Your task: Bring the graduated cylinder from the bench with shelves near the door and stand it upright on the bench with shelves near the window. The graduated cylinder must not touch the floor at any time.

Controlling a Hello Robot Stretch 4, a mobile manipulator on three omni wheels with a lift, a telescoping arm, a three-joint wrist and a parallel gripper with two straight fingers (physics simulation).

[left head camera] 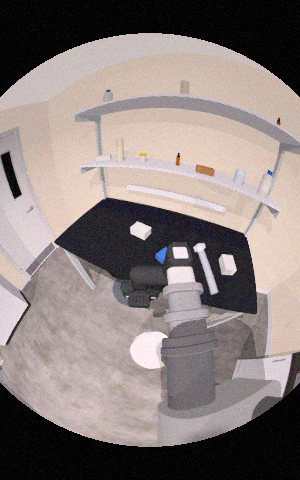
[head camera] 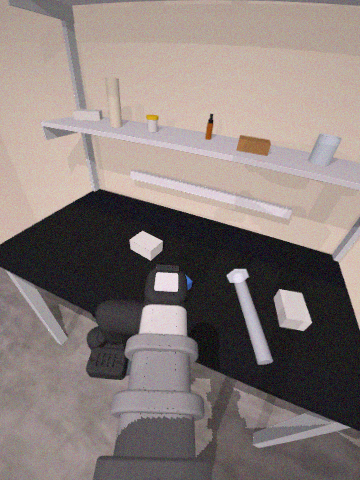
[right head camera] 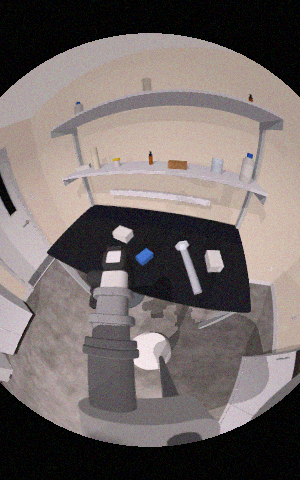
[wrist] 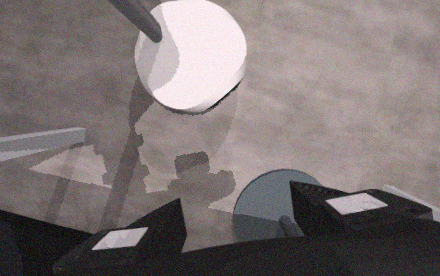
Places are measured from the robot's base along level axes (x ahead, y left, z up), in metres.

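Pixels of known places: gripper, fingertip midpoint: (wrist: 237,208); robot's base, origin of the base link: (left head camera: 150,348) (right head camera: 150,349) (wrist: 194,61).
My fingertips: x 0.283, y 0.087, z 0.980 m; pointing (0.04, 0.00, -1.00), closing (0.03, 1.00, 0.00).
Ahead of a thing's pixels: the offset from my fingertips to its top centre. "spot": to the spot under its first point. Level surfaces: height alone.
The graduated cylinder @[spot: dy -0.372, dx +0.146, dz -0.043 m] (head camera: 252,320) (left head camera: 207,270) (right head camera: 191,270) is a pale tube with a six-sided foot. It lies on its side on the black bench top @[dz -0.093 m] (head camera: 200,227) (left head camera: 165,215) (right head camera: 150,215), foot towards the shelves and other end near the front edge. My gripper (head camera: 106,361) (left head camera: 139,298) (wrist: 237,208) is open and empty. It hangs at the bench's front edge, left of the cylinder and apart from it. In the right head camera view the arm mostly hides it. The cylinder does not show in the wrist view.
White boxes @[dy +0.022, dx +0.508, dz -0.035 m] (head camera: 146,245) @[dy -0.543, dx +0.206, dz -0.035 m] (head camera: 293,310) lie either side of the cylinder; a blue box @[dy -0.128, dx +0.297, dz -0.053 m] (right head camera: 144,256) lies left of it. Bottles and jars stand on shelves (head camera: 200,148) above. A round white disc (left head camera: 146,350) (right head camera: 150,351) (wrist: 205,55) is before the bench. A door (left head camera: 25,215) is left.
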